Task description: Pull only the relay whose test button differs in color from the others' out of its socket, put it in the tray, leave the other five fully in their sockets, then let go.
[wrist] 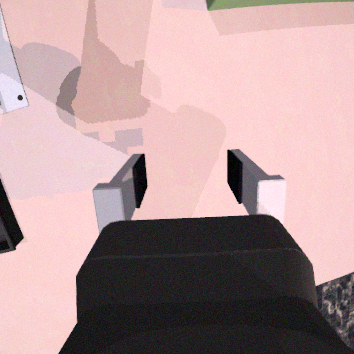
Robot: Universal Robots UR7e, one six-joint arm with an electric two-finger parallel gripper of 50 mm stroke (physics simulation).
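Note:
My gripper is open, with nothing between its black finger pads, and hangs above the pink table surface. No relay, test button or socket can be made out in the wrist view. A black hollow thing is cut off by the left edge, left of the gripper; I cannot tell whether it is the tray.
A pale grey-white part with a small dark hole stands at the upper left edge. Part of a green object shows at the top right. A dark speckled surface shows at the lower right. Shadows lie across the pink surface.

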